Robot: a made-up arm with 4 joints.
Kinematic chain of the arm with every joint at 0, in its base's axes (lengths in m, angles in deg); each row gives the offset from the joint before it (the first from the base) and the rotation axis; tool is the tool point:
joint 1: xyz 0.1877 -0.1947 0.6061 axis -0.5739 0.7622 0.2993
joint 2: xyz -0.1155 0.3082 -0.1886 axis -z
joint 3: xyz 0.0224 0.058 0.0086 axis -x
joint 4: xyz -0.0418 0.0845 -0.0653 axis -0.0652 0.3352 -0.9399
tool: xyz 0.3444 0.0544 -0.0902
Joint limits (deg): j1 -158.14..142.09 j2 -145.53..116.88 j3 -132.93..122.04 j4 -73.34..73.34
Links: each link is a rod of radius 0.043 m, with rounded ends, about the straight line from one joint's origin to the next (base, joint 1, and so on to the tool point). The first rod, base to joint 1, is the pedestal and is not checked.
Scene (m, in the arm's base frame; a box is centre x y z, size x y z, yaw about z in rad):
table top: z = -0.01
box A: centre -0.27 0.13 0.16 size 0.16 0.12 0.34 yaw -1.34
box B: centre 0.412 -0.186 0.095 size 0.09 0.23 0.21 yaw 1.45
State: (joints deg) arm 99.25 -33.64 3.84 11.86
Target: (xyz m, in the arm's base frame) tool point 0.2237 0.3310 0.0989
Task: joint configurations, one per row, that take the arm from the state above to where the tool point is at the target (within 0.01 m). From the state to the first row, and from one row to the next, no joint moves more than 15 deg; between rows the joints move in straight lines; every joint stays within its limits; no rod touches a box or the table.
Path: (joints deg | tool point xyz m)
1: 87.01 -39.24 -3.80 -0.26 | -0.4871 -0.0450 0.3166
2: 74.76 -44.85 -11.44 -12.38 | -0.4714 0.1235 0.3201
3: 62.52 -50.45 -19.08 -24.51 | -0.4300 0.2607 0.3764
4: 50.27 -56.06 -26.72 -36.63 | -0.3790 0.3464 0.4709
5: 37.46 -50.87 -25.58 -37.58 | -0.2932 0.4164 0.4289
6: 24.65 -45.69 -24.43 -38.53 | -0.1917 0.4827 0.4176
7: 11.84 -40.50 -23.29 -39.47 | -0.0816 0.5389 0.4390
8: -0.97 -35.32 -22.14 -40.42 | 0.0285 0.5792 0.4926
9: -13.78 -30.13 -21.00 -41.37 | 0.1306 0.5987 0.5749
10: -26.59 -24.95 -19.85 -42.32 | 0.2168 0.5941 0.6800
11: -16.84 -18.26 -6.80 -40.09 | 0.2637 0.5964 0.5301
12: -7.09 -11.57 6.26 -37.85 | 0.2818 0.5527 0.3695
13: 2.66 -4.88 19.32 -35.61 | 0.2675 0.4623 0.2187
14: 12.41 1.80 32.37 -33.37 | 0.2237 0.3310 0.0989

